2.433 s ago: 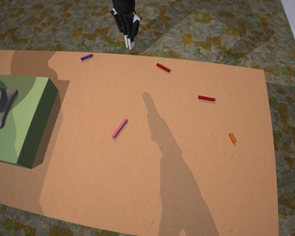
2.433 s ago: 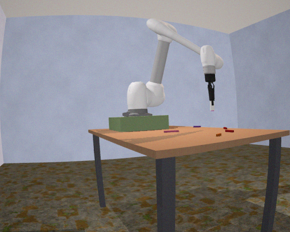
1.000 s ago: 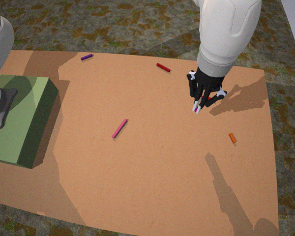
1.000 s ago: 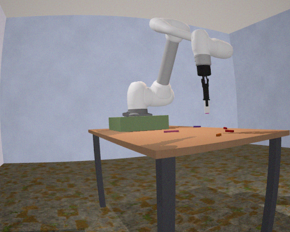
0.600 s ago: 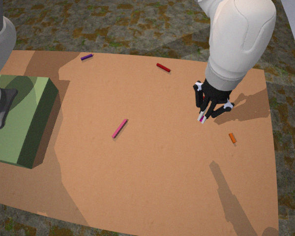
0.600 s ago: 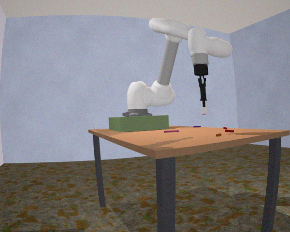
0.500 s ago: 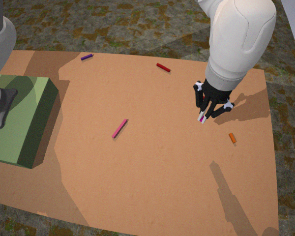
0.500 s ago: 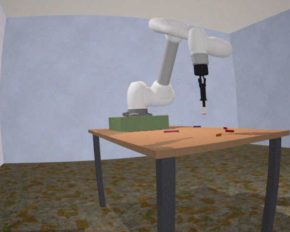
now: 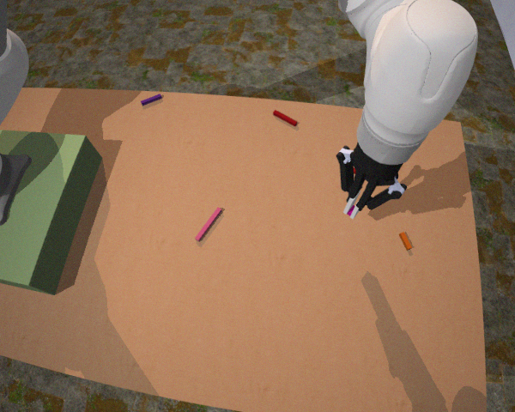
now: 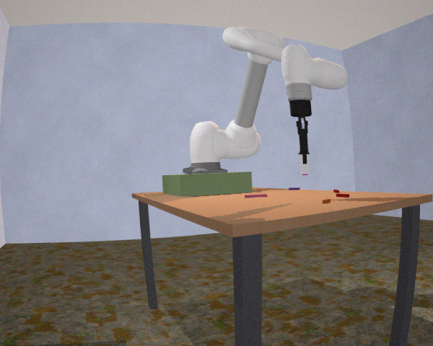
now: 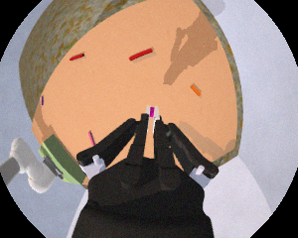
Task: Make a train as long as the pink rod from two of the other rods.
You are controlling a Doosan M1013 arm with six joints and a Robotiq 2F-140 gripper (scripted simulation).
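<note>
My hand is 140 mm short of the orange rod, 120 mm above it and 20 mm to the left of it. Round my hand: purple rod (550 mm behind, 320 mm to the left, 120 mm below); then magenta rod (30 mm below); then pink rod (300 mm behind, 120 mm below, 30 mm to the right).
</note>
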